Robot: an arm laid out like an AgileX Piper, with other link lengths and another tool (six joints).
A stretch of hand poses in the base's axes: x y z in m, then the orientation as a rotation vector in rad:
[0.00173 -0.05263 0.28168 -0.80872 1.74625 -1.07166]
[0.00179 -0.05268 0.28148 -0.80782 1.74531 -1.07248]
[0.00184 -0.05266 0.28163 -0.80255 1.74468 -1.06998]
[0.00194 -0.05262 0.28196 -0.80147 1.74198 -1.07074]
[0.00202 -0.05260 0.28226 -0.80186 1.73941 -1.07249]
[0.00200 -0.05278 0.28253 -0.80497 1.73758 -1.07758]
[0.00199 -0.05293 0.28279 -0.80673 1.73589 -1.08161]
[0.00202 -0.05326 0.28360 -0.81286 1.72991 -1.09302]
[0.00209 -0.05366 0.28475 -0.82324 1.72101 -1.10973]
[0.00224 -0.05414 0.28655 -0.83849 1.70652 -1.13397]
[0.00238 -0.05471 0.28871 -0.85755 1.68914 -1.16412]
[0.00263 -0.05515 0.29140 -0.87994 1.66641 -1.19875]
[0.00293 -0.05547 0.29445 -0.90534 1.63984 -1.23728]
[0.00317 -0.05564 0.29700 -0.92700 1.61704 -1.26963]
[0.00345 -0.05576 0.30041 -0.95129 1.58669 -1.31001]
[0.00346 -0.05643 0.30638 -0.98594 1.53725 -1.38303]
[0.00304 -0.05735 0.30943 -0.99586 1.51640 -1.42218]
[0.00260 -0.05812 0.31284 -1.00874 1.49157 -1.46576]
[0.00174 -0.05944 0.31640 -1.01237 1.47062 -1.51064]
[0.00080 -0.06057 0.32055 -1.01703 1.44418 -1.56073]
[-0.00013 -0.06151 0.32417 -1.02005 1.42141 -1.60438]
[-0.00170 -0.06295 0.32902 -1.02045 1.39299 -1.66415]
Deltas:
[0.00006 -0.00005 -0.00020 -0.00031 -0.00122 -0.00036]
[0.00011 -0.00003 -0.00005 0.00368 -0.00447 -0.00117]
[0.00021 0.00001 0.00028 0.00319 -0.00713 -0.00069]
[0.00029 0.00003 0.00058 0.00138 -0.00892 -0.00010]
[0.00027 -0.00015 0.00085 -0.00382 -0.00875 -0.00037]
[0.00026 -0.00030 0.00111 -0.00767 -0.00918 -0.00079]
[0.00029 -0.00063 0.00192 -0.01929 -0.01064 -0.00085]
[0.00036 -0.00103 0.00307 -0.03697 -0.01204 -0.00029]
[0.00051 -0.00151 0.00487 -0.06301 -0.01496 0.00130]
[0.00065 -0.00208 0.00703 -0.09539 -0.01771 0.00277]
[0.00090 -0.00252 0.00972 -0.13339 -0.02221 0.00579]
[0.00120 -0.00284 0.01277 -0.17627 -0.02726 0.00960]
[0.00144 -0.00301 0.01532 -0.21263 -0.03115 0.01287]
[0.00172 -0.00313 0.01873 -0.25733 -0.03827 0.01626]
[0.00173 -0.00380 0.02470 -0.33323 -0.05064 0.01467]
[0.00131 -0.00472 0.02775 -0.36893 -0.05733 0.00694]
[0.00087 -0.00549 0.03116 -0.40993 -0.06424 -0.00046]
[0.00001 -0.00681 0.03472 -0.44691 -0.07301 -0.01463]
[-0.00093 -0.00794 0.03887 -0.48931 -0.08383 -0.02915]
[-0.00186 -0.00888 0.04249 -0.52583 -0.09300 -0.04269]
[-0.00343 -0.01032 0.04734 -0.57363 -0.10479 -0.06451]

